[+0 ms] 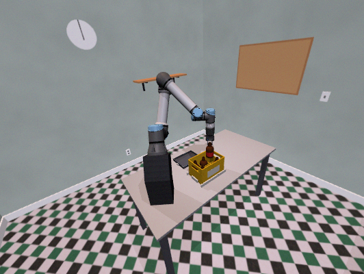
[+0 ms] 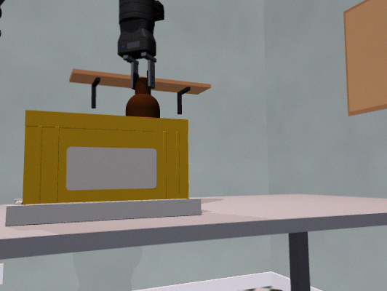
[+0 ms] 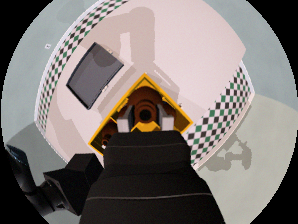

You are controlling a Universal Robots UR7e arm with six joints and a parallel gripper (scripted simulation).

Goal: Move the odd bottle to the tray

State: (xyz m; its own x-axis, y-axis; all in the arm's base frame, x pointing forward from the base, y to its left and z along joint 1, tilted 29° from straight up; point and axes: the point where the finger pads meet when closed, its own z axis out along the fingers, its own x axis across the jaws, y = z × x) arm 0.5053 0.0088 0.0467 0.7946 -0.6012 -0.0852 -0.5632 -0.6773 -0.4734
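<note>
Right now the brown bottle is 7 cm below my hand. Also, from my hand: dark tray 27 cm below, 22 cm to the left, 13 cm behind; crate 20 cm below, 8 cm behind, 6 cm to the right.
</note>
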